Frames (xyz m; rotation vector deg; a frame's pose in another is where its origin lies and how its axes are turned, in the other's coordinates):
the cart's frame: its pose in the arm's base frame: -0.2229 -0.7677 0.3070 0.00 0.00 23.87
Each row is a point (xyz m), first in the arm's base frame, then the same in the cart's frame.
Working: the arm's base frame: its pose in the cart's frame: 0.5145 0.6118 -0.3070 0.00 0.00 -23.87

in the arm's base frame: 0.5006 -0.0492 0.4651
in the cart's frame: 0.9524 0.3643 0.1581
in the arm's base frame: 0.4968 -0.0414 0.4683
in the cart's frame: 0.9520 0.3729 0.1613
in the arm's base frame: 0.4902 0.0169 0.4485
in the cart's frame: 0.9696 0.4289 0.1415
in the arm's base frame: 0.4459 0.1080 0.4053
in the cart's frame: 0.9660 0.5302 0.0983
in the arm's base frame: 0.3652 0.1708 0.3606
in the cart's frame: 0.9176 0.6202 0.0536
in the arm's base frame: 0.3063 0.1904 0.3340
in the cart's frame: 0.8716 0.6620 0.0270
